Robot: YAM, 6 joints.
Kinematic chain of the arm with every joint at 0, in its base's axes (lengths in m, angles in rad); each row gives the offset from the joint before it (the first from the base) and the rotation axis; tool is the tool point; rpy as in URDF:
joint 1: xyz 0 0 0.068 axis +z
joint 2: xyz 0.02 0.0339 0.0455 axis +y
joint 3: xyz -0.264 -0.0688 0 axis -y
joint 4: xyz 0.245 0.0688 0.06 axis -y
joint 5: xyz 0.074 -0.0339 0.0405 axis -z
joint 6: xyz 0.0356 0 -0.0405 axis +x
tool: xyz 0 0 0 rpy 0 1.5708 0
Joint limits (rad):
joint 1: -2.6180..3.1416
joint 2: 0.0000..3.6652
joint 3: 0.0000..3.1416
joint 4: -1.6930..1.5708
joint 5: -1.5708..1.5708
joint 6: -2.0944..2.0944
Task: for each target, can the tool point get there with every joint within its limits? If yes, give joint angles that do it. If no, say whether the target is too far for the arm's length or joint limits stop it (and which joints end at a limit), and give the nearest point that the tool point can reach.
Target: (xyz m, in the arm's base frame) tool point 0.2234 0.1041 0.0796
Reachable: yes | joints 0.4107 1.8170 0.7727 -0.6456 -0.1756 1.5798
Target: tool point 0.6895 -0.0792 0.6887
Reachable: no: too far | nearest point 0.4928 -0.0566 0.5198 | short by 0.260 m
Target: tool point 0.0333 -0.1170 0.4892
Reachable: yes | joints 1.8039 0.2854 1.5586 -0.8017 0.1511 -1.2152
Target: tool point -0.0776 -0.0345 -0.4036
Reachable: no: joint limits stop it (at a limit: joint 1, joint 2) | nearest point -0.0942 -0.0504 -0.3512 | short by 0.057 m
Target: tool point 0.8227 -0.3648 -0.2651
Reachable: no: too far | nearest point 0.5438 -0.2411 -0.1338 | short by 0.332 m
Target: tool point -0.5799 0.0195 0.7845
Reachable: no: too far | nearest point -0.4209 0.0142 0.5939 | short by 0.248 m
